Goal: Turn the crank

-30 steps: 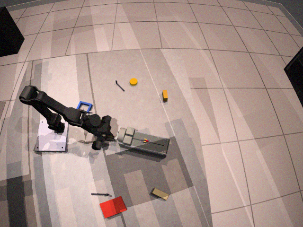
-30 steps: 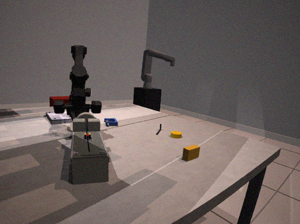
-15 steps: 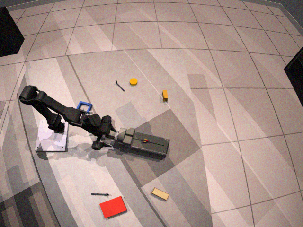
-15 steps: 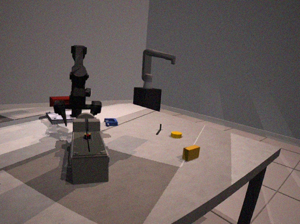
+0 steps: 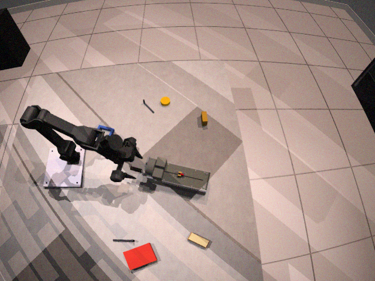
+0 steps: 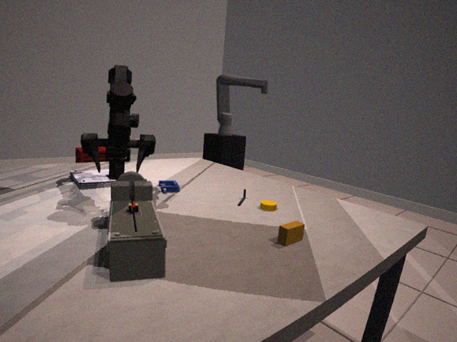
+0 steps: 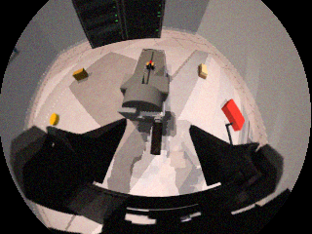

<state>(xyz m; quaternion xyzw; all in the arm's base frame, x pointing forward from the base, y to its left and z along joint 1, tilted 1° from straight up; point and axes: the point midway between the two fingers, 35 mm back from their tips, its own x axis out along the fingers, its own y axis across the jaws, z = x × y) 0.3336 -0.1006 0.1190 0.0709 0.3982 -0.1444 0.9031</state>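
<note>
The dark crank handle is 2 cm below my gripper tip, 2 cm behind it and 1 cm to the left of it. Also, from my gripper tip: blue block: 25 cm to the left, 19 cm behind, 11 cm below; then red plate: 36 cm to the right, 10 cm below, 3 cm behind; then red pointer: 18 cm ahead, 4 cm below, 3 cm to the right.
</note>
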